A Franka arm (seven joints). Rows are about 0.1 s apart.
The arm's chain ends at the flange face. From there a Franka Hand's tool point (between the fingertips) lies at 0.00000 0.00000 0.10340 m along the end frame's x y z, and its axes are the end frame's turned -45 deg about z.
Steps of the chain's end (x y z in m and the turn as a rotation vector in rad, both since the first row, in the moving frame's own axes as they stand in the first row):
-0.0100, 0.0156, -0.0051, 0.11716, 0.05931, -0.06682
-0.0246, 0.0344, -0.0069, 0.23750, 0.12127, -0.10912
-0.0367, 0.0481, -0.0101, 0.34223, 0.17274, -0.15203
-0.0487, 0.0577, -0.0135, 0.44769, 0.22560, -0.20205
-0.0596, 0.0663, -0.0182, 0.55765, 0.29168, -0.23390
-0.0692, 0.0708, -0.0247, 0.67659, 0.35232, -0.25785
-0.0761, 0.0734, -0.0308, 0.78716, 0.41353, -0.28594
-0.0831, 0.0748, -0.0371, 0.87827, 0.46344, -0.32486
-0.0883, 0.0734, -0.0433, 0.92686, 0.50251, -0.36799
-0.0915, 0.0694, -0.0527, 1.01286, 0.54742, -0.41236
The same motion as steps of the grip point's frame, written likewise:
-0.0054, -0.0007, -0.0060, 0.04091, 0.12478, -0.06682
-0.0163, -0.0029, -0.0106, 0.08219, 0.25369, -0.10912
-0.0243, -0.0068, -0.0176, 0.11985, 0.36414, -0.15203
-0.0300, -0.0139, -0.0262, 0.15704, 0.47609, -0.20205
-0.0337, -0.0203, -0.0379, 0.18807, 0.60057, -0.23390
-0.0345, -0.0293, -0.0532, 0.22929, 0.72755, -0.25785
-0.0338, -0.0371, -0.0688, 0.26420, 0.84902, -0.28594
-0.0349, -0.0455, -0.0836, 0.29333, 0.94873, -0.32486
-0.0354, -0.0528, -0.0950, 0.30006, 1.01072, -0.36799
-0.0323, -0.0625, -0.1131, 0.32912, 1.10328, -0.41236

